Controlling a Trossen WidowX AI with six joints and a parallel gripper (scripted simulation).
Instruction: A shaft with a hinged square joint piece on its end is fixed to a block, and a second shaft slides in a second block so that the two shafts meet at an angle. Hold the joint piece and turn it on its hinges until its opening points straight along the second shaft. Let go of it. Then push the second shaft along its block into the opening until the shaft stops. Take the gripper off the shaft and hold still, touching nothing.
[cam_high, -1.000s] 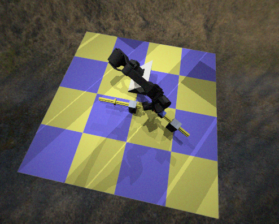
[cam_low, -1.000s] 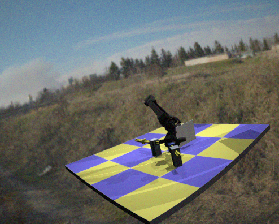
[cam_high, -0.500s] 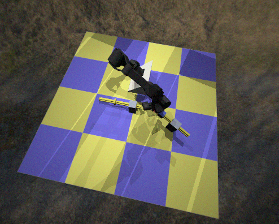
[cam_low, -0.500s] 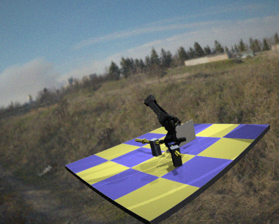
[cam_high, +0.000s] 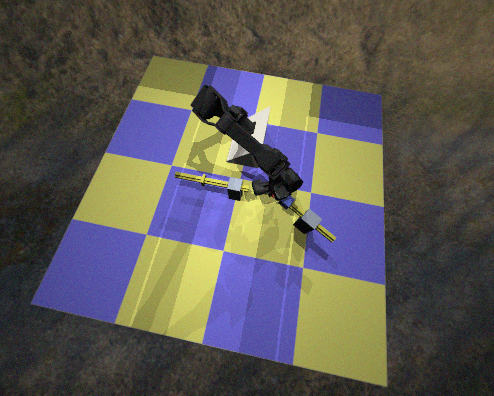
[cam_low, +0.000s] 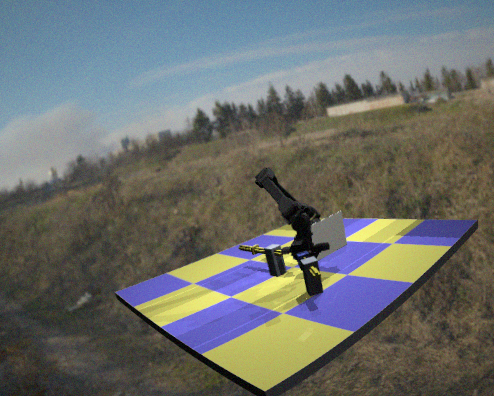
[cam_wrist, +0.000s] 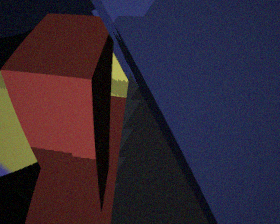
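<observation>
My gripper tip is now 5 cm below the red joint piece.
</observation>
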